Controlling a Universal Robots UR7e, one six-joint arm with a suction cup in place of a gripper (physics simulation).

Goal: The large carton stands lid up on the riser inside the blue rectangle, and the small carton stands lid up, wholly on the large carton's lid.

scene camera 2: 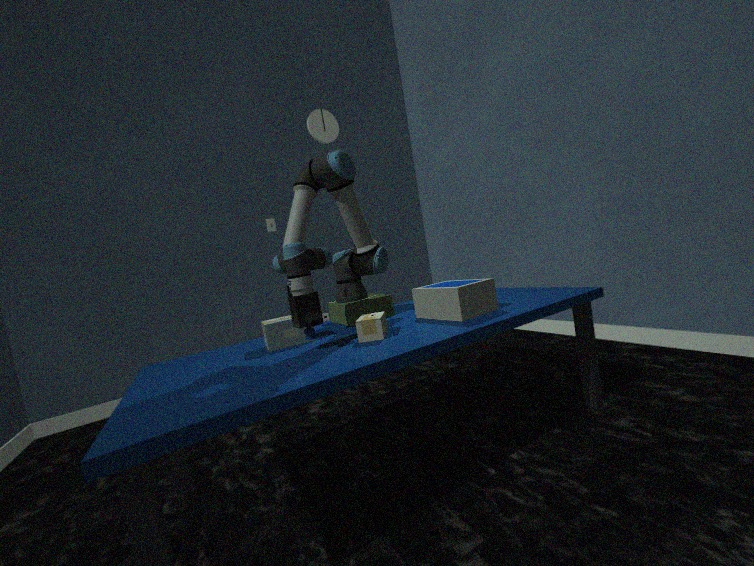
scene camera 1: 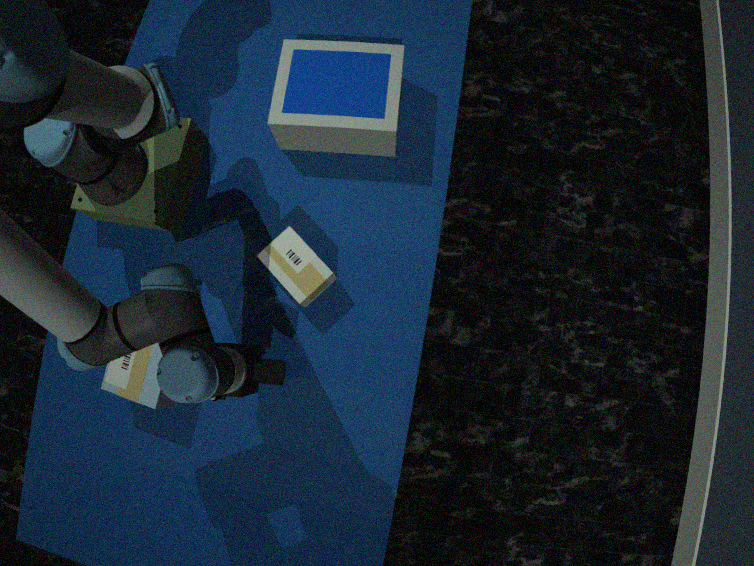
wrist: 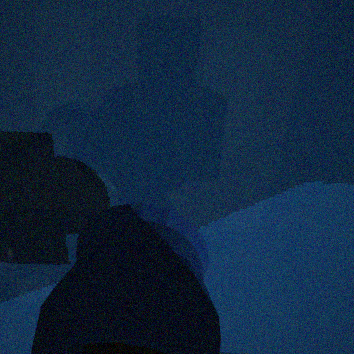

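Observation:
The large carton (scene camera 1: 140,377) (scene camera 2: 280,334) stands on the blue table, a barcode and tan band on its upper face, partly hidden by the arm in the scene camera 1 view. My suction gripper (scene camera 1: 271,372) (scene camera 2: 310,332) (wrist: 190,242) is beside it, low over the table, with suction on and no carton on the cup. The small carton (scene camera 1: 296,266) (scene camera 2: 371,327) stands apart on the table, its barcode face up. The cream riser (scene camera 1: 334,138) (scene camera 2: 436,304) bears the blue rectangle (scene camera 1: 334,83) (scene camera 2: 453,283) on its top; no carton stands there. No carton shows in the wrist view.
The arm's olive-green base block (scene camera 1: 121,213) (scene camera 2: 341,313) stands at the table's side, behind the small carton in the scene camera 2 view. The blue table (scene camera 1: 341,389) (scene camera 2: 182,402) has dark arm shadows across it. A wall clock (scene camera 2: 322,126) hangs behind the arm.

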